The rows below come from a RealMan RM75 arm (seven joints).
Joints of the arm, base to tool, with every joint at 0 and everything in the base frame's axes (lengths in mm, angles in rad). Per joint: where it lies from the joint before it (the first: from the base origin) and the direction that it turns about. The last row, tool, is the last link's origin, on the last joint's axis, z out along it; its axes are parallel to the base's.
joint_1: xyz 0 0 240.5 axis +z
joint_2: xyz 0 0 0 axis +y
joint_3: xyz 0 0 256 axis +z
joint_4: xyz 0 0 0 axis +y
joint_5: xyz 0 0 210 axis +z
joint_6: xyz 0 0 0 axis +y
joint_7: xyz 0 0 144 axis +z
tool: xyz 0 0 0
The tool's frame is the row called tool.
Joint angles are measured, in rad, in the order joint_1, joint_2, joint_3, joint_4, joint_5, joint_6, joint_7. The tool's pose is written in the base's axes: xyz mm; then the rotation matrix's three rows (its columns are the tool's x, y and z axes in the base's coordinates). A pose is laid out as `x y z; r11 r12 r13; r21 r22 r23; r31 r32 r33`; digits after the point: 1 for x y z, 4 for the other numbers.
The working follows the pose.
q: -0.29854 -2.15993 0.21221 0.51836 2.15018 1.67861 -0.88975
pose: -333.6 231.4 -15.2; 0.7187 0.5442 0.4328; 0.2191 -0.7680 0.6018; 0.6598 -0.3377 -0.6712
Where each joint sits with the arm in this pose, in the base's axes (m; each line is computed from the numbers above, not from the rounded line before):
joint_1: 0.0000 0.0000 0.2405
joint_2: 0.0000 0.0000 0.2405
joint_3: -0.2034 0.0626 0.0983
joint_4: -0.2034 0.0626 0.0983
joint_5: -0.3960 0.1448 0.0815
joint_6: -0.3960 0.1448 0.0815
joint_7: -0.3336 0.2314 -0.0152
the tool: -0.3336 0.2314 -0.0152

